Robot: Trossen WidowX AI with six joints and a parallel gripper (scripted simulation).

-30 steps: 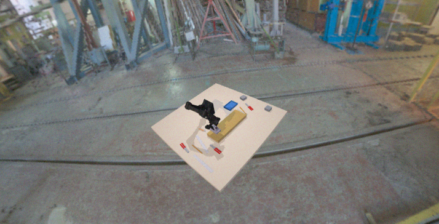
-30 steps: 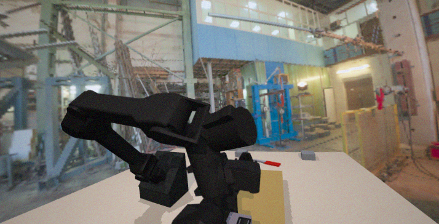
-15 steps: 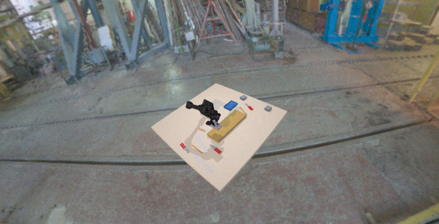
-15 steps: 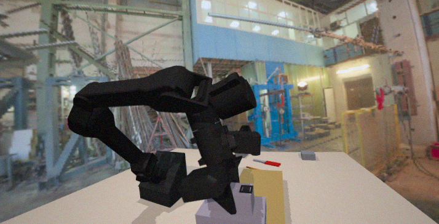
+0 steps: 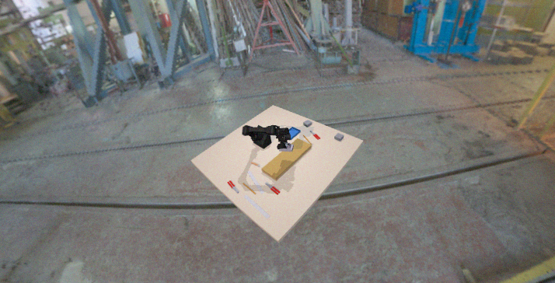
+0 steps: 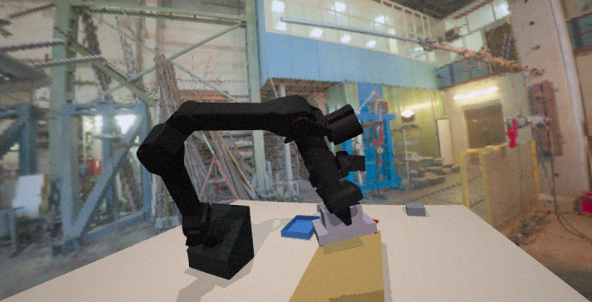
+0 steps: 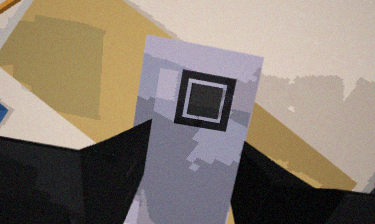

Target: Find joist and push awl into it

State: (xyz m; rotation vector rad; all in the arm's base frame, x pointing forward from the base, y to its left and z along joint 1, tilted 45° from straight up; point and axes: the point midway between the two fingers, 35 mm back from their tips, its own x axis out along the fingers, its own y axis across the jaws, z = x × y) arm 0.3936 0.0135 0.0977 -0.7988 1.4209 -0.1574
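Now: the blue tray 200 mm behind my gripper tip, 350 mm to the left of it and 170 mm below it. From my gripper tip the other things lie so: stud finder: 10 mm ahead, 20 mm above.
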